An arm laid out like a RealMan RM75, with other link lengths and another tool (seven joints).
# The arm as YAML. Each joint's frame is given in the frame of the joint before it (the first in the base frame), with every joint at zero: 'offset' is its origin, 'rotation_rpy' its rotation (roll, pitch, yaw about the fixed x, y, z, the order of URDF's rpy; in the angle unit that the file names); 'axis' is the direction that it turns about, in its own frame. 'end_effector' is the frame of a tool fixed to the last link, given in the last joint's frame.
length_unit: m
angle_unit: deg
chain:
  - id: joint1
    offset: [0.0, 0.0, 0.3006]
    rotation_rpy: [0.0, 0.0, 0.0]
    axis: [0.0, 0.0, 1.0]
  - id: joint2
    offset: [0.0, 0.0, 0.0]
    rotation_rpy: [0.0, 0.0, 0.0]
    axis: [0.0, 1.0, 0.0]
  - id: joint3
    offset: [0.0, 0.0, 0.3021]
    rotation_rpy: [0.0, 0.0, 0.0]
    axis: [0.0, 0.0, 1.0]
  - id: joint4
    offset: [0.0, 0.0, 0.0]
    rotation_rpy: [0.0, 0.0, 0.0]
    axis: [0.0, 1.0, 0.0]
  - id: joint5
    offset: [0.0, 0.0, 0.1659]
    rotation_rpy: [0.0, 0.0, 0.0]
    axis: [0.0, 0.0, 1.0]
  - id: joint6
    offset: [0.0, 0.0, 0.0]
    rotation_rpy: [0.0, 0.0, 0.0]
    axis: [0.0, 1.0, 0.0]
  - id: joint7
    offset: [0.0, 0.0, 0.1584]
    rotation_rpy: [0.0, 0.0, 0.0]
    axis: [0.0, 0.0, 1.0]
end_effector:
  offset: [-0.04, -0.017, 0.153]
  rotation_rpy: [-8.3, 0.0, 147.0]
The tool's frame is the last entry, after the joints.
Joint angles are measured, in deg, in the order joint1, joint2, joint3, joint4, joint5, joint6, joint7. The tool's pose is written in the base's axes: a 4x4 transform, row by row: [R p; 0 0 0 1], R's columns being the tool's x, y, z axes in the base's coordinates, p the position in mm. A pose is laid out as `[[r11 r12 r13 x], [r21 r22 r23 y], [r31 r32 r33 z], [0 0 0 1]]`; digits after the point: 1 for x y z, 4 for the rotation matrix.
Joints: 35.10 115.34 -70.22 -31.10 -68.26 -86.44 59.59
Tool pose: [[-0.6350 -0.1291 -0.7617 39.3], [-0.5940 0.7120 0.3745 400.2], [0.4939 0.6902 -0.5287 -23.4], [0 0 0 1]]
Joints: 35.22 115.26 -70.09 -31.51 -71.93 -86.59 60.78
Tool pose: [[-0.6545 -0.1698 -0.7367 45.8], [-0.5819 0.7352 0.3476 393.2], [0.4826 0.6563 -0.5800 -38.1], [0 0 0 1]]
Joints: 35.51 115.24 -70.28 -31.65 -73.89 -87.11 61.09
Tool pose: [[-0.6572 -0.2011 -0.7264 47.3], [-0.5825 0.7471 0.3202 386.1], [0.4783 0.6336 -0.6081 -46.7], [0 0 0 1]]
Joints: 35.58 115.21 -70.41 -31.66 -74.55 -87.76 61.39
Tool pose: [[-0.6549 -0.2117 -0.7255 47.3], [-0.5807 0.7553 0.3038 381.4], [0.4837 0.6202 -0.6176 -49.3], [0 0 0 1]]
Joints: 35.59 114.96 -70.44 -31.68 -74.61 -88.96 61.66
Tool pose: [[-0.6455 -0.2178 -0.7320 46.0], [-0.5818 0.7612 0.2866 376.4], [0.4948 0.6109 -0.6181 -47.3], [0 0 0 1]]
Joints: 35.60 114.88 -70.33 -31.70 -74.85 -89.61 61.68
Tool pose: [[-0.6404 -0.2234 -0.7349 45.5], [-0.5839 0.7632 0.2768 373.5], [0.4990 0.6063 -0.6192 -46.8], [0 0 0 1]]
